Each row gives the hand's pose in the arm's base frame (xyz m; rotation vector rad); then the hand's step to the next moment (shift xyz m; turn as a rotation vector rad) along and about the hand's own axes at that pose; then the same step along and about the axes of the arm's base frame.
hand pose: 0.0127 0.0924 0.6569 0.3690 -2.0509 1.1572
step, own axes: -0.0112 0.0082 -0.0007 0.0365 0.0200 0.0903
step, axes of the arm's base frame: 0.0034 0.0039 -0.0129 -0.0780 -0.0599 -0.0148
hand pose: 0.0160 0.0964 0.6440 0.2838 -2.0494 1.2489
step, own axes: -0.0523 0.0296 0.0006 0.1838 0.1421 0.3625
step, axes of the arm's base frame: 0.0223 0.0057 -0.0555 -0.3720 -0.2027 -0.0770
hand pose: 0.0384 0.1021 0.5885 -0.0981 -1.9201 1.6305
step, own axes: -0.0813 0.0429 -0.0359 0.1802 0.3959 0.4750
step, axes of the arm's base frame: 0.0696 0.0065 -0.0696 -0.5058 -0.2417 -0.3171
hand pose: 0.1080 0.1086 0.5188 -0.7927 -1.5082 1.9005
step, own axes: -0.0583 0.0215 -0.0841 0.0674 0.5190 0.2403
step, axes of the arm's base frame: 0.0997 0.0054 -0.0310 -0.2651 -0.2013 -0.4700
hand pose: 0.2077 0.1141 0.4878 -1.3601 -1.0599 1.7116
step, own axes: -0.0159 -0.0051 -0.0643 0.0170 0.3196 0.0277
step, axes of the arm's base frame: 0.0663 -0.0008 0.0037 -0.0406 -0.1248 -0.2932
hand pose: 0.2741 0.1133 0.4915 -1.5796 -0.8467 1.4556
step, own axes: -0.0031 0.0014 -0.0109 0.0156 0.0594 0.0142
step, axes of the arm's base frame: 0.0104 -0.0047 0.0002 -0.0152 -0.0111 -0.0602
